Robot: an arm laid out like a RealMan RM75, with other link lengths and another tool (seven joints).
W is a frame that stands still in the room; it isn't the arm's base.
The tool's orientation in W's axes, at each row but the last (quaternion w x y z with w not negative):
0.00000 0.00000 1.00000 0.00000
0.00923 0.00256 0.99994 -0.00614
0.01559 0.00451 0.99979 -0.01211
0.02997 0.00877 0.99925 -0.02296
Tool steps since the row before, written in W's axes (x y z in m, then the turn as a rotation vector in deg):
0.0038 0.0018 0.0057 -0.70 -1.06 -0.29
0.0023 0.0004 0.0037 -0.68 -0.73 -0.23
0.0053 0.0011 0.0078 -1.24 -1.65 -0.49
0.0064 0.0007 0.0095 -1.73 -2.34 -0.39
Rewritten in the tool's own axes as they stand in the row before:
-0.0038 0.0018 -0.0057 0.70 -1.06 0.29
-0.0024 0.0004 -0.0037 0.68 -0.73 0.23
-0.0055 0.0010 -0.0077 1.24 -1.65 0.49
-0.0069 0.0004 -0.0091 1.71 -2.35 0.39

